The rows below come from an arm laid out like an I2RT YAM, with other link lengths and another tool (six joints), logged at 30 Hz.
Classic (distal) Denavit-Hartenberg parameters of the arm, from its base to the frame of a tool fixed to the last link. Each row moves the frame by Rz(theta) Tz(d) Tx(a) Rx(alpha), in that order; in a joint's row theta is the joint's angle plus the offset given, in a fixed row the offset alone. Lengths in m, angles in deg.
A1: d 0.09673, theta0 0, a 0.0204, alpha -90
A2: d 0, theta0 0, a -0.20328, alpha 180
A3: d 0, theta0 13.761, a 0.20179, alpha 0
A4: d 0.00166, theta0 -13.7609, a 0.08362, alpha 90
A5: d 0.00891, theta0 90, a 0, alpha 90
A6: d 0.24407, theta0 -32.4, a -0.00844, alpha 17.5
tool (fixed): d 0.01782, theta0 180, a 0, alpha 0
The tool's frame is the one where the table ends.
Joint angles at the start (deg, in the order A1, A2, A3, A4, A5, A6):
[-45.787 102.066 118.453 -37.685 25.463 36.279]
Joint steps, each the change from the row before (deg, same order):
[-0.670 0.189 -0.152 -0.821 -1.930 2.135]
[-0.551 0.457 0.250 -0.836 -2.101 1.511]
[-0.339 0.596 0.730 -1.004 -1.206 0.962]
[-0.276 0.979 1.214 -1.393 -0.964 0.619]
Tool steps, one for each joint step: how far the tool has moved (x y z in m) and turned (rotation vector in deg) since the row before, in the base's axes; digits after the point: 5 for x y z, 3 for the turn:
[0.00167 0.00059 -0.00822 1.947 -1.626 0.397]
[0.00387 0.00115 -0.00757 1.782 -1.215 0.838]
[0.00200 0.00061 -0.00523 1.278 -0.603 0.398]
[0.00173 0.00031 -0.00666 1.331 -0.048 0.352]

